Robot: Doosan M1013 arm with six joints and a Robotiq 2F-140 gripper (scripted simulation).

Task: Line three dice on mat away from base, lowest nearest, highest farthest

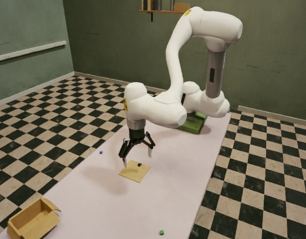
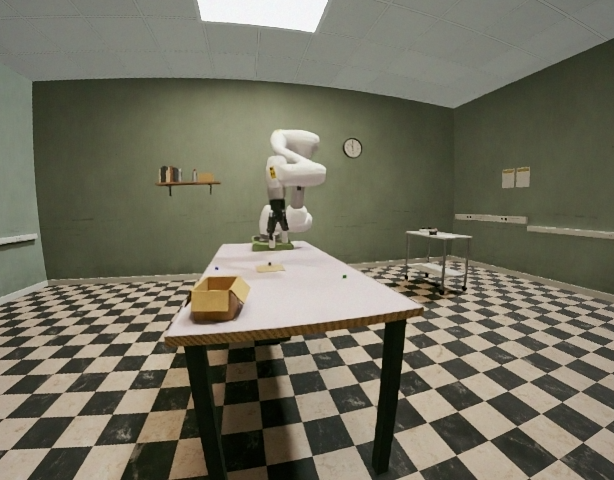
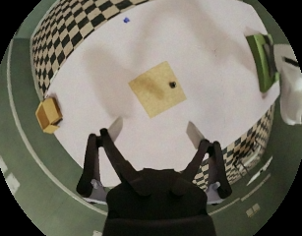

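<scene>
My hand is 260 mm short of the green die, 230 mm to the right of it and 130 mm above it. Round my hand: black die: 90 mm behind, 30 mm to the right, 120 mm below; blue die: 100 mm behind, 310 mm to the right, 130 mm below; yellow mat: 40 mm behind, 40 mm to the right, 130 mm below.
</scene>
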